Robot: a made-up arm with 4 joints.
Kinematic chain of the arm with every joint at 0, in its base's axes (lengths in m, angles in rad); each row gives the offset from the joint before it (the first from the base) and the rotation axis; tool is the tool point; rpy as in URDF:
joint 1: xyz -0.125 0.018 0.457 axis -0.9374 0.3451 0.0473
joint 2: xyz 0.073 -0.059 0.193 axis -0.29 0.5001 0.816
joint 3: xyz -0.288 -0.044 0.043 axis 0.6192 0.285 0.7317
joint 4: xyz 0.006 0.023 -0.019 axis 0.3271 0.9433 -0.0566
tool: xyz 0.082 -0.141 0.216 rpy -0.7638 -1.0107 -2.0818
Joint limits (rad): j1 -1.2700..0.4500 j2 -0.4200..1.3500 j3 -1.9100..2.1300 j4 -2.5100..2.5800
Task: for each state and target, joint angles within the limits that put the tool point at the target. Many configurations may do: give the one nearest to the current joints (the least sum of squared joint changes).
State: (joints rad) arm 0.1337 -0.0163 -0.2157 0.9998
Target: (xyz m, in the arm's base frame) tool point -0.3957 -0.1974 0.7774
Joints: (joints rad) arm -0.0267 -0.4059 -0.8659 0.8025
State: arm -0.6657 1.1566 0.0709 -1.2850
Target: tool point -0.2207 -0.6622 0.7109
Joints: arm -0.7946 1.3130 0.1184 -1.4315
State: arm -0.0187 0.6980 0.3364 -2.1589
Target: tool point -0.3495 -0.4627 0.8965
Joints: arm -0.1108 0.8523 0.3435 -2.0847
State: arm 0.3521 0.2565 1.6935 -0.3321
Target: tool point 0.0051 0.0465 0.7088
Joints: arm 0.4500 1.0824 2.0114 -0.2143
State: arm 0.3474 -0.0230 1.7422 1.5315
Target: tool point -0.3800 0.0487 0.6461
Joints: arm 0.3735 0.5101 1.8396 1.5626
